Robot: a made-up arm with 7 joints.
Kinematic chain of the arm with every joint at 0, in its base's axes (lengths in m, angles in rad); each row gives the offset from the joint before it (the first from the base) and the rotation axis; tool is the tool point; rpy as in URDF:
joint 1: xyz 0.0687 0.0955 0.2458 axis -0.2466 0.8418 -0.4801
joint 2: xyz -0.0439 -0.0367 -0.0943 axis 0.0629 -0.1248 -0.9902
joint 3: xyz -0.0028 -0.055 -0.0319 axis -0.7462 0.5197 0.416
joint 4: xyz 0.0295 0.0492 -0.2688 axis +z
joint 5: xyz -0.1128 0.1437 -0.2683 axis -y
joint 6: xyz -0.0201 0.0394 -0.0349 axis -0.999 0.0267 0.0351
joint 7: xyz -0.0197 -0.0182 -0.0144 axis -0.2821 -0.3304 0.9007
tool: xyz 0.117 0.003 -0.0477 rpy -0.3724 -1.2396 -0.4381
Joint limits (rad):
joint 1: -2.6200..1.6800
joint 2: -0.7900..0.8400
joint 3: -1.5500..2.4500
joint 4: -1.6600..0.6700
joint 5: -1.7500..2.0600
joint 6: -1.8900..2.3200
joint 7: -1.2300..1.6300
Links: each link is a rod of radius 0.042 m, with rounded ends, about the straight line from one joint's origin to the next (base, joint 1, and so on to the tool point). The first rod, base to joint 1, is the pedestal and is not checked.
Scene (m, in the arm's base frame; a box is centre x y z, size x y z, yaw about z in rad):
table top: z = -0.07
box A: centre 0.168 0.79 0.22 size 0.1 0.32 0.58 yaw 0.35
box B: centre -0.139 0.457 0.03 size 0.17 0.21 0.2 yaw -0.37
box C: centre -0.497 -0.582 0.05 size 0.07 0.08 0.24 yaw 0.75
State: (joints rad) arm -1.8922 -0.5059 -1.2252 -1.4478 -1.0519 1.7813 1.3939
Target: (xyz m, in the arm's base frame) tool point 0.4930 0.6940 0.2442
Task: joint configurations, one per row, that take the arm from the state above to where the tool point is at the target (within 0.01 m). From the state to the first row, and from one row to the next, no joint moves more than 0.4 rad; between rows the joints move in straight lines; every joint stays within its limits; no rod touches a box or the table.
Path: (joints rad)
1: -1.7078 -0.4291 -1.2571 -1.4902 -1.1622 1.5136 1.0323
2: -1.5234 -0.3524 -1.2889 -1.5327 -1.2726 1.2460 0.6707
3: -1.3390 -0.2756 -1.3208 -1.5751 -1.3829 0.9783 0.3090
4: -1.1546 -0.1988 -1.3526 -1.6176 -1.4933 0.7107 -0.0526
5: -0.9702 -0.1221 -1.3845 -1.6600 -1.6036 0.4430 -0.4142
6: -0.9854 -0.0904 -1.1910 -1.6600 -1.2632 0.7775 -0.2438
7: -1.0005 -0.0588 -0.9974 -1.6600 -0.9229 1.1119 -0.0734
8: -1.0156 -0.0272 -0.8039 -1.6600 -0.5825 1.4464 0.0971
9: -1.0308 0.0044 -0.6104 -1.6600 -0.2421 1.7808 0.2675
10: -1.0459 0.0360 -0.4169 -1.6600 0.0983 2.1153 0.4379
11: -1.1101 0.0511 -0.4223 -1.6600 -0.1862 1.9601 0.6890
12: -1.1743 0.0662 -0.4278 -1.6600 -0.4707 1.8050 0.9401
13: -1.2385 0.0813 -0.4333 -1.6600 -0.7552 1.6498 1.1912

